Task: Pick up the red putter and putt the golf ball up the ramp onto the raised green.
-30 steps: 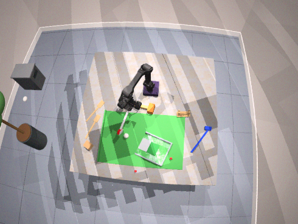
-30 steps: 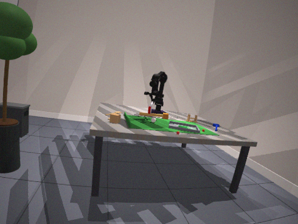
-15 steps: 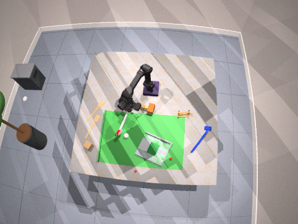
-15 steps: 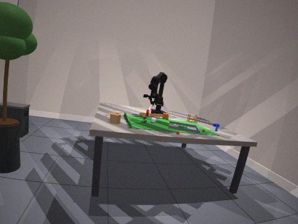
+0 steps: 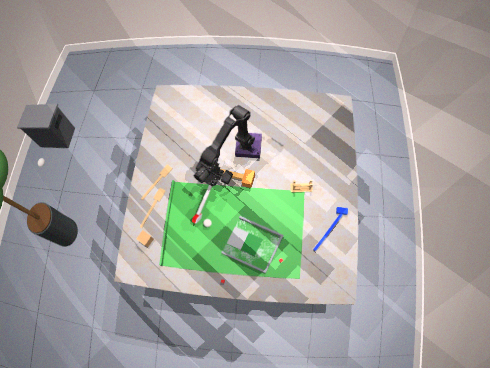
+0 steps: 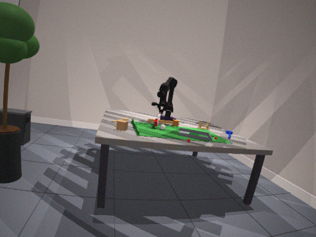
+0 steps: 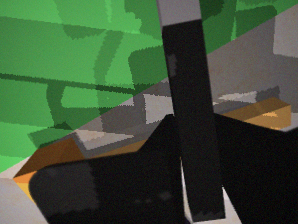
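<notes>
Now: the red putter 120 mm ahead of my gripper tip, 20 mm to the right of it and 10 mm below it. Also, from my gripper tip: white golf ball 230 mm ahead, 70 mm below; green mat 230 mm ahead, 130 mm to the left, 90 mm below; blue putter 130 mm ahead, 650 mm to the left, 80 mm below.
</notes>
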